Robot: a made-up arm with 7 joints.
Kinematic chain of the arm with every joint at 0, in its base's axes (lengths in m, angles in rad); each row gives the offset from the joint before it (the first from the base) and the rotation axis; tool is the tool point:
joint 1: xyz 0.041 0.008 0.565 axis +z
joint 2: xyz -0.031 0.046 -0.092 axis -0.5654 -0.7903 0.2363
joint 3: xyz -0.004 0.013 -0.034 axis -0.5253 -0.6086 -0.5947
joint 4: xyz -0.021 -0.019 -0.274 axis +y
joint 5: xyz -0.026 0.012 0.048 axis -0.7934 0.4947 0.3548
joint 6: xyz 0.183 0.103 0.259 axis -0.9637 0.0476 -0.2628
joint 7: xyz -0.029 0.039 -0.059 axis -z
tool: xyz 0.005 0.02 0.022
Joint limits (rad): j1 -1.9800..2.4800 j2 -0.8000..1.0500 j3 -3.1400..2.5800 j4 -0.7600..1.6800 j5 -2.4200..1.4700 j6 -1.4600..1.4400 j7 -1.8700..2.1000
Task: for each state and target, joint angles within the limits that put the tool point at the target. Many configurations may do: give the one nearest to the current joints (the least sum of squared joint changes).
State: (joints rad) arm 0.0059 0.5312 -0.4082 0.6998 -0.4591 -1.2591 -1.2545
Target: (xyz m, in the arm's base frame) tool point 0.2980 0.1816 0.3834
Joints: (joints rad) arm -0.0212 0.5256 -0.4288 0.8787 -0.3791 -1.2497 -1.2476
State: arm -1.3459 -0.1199 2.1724 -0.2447 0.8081 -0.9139 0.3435
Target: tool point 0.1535 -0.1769 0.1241
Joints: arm -1.0741 -0.6333 1.4431 -0.2054 1.1347 -0.9196 0.3152
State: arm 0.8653 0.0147 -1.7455 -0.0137 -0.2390 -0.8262 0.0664
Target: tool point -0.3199 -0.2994 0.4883
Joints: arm 1.5283 0.2513 -1.8512 0.8987 0.3547 -0.7525 0.1379
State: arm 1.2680 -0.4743 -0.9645 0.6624 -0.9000 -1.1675 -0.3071
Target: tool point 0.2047 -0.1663 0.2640
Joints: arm 1.4805 -0.4374 -1.1917 0.1728 -1.7175 -1.3459 -0.2436
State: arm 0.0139 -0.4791 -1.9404 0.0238 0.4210 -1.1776 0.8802
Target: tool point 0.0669 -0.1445 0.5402
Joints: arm -0.4690 -0.8000 -2.4369 -0.7600 0.3989 -1.2645 0.7405
